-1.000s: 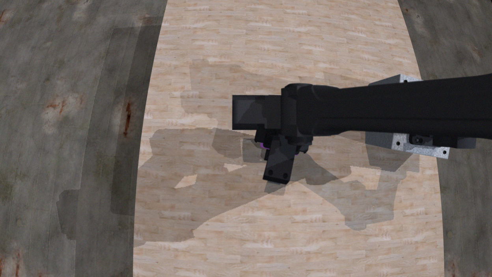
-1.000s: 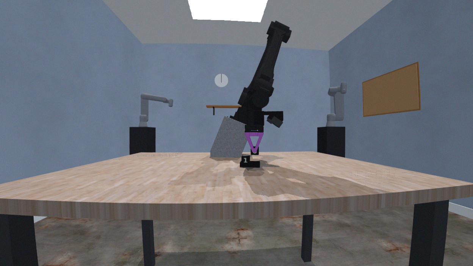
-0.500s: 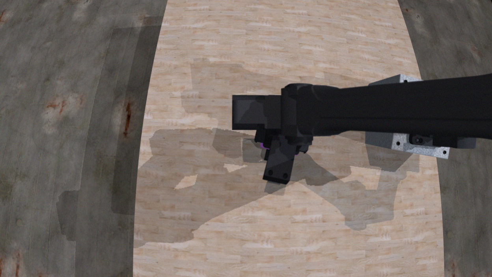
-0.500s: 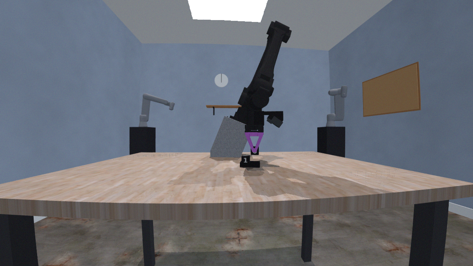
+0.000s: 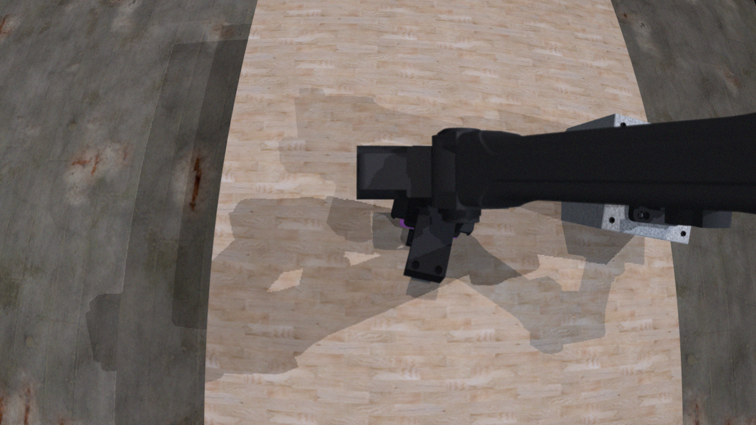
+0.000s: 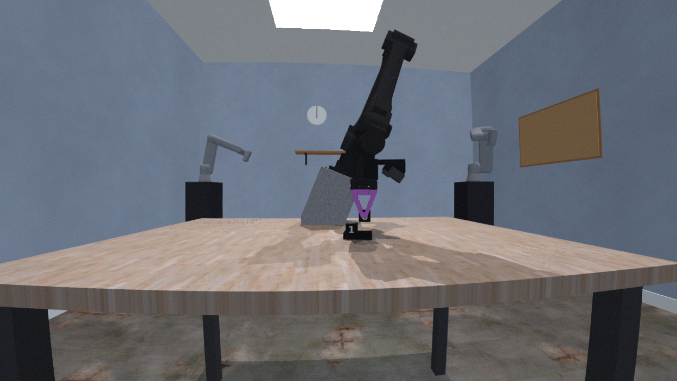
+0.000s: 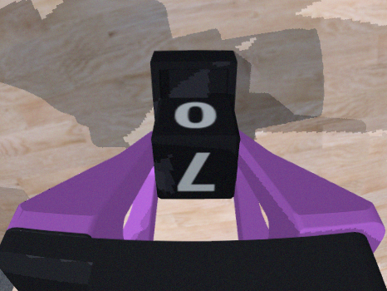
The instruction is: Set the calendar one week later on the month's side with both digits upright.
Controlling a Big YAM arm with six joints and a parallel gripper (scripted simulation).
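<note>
The black cube is right at my hand. The rest, counted from my hand: black tray: 50 mm below, 20 mm to the right.
</note>
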